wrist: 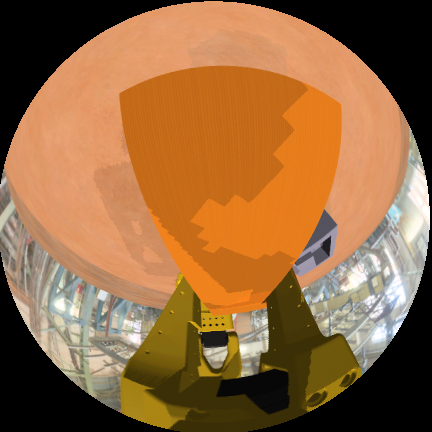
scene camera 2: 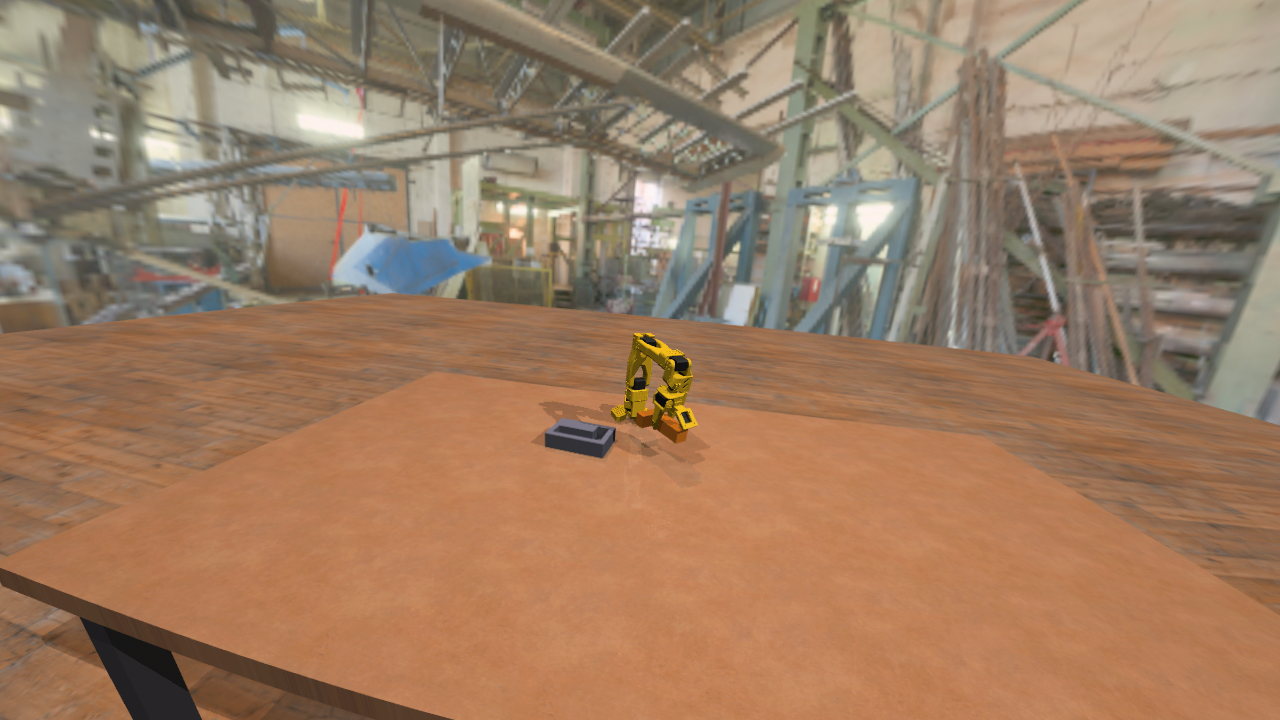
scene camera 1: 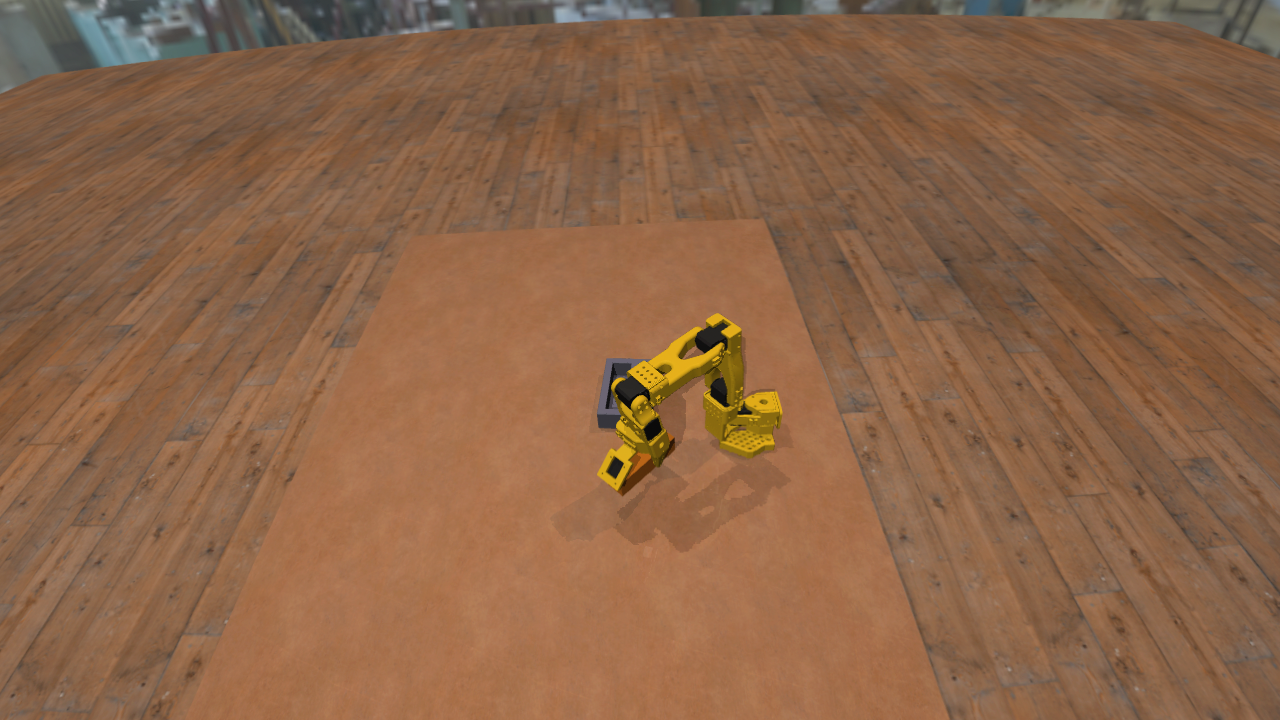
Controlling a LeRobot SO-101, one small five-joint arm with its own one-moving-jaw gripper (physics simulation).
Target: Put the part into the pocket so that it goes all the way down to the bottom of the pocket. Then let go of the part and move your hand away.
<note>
The gripper touches an orange part (scene camera 1: 643,464). Further things: a grey pocket block (scene camera 2: 585,438).
The orange part is seen too in the wrist view (wrist: 235,164) and in scene camera 2 (scene camera 2: 670,428). The grey pocket block is seen too in the wrist view (wrist: 320,246) and in scene camera 1 (scene camera 1: 608,415).
</note>
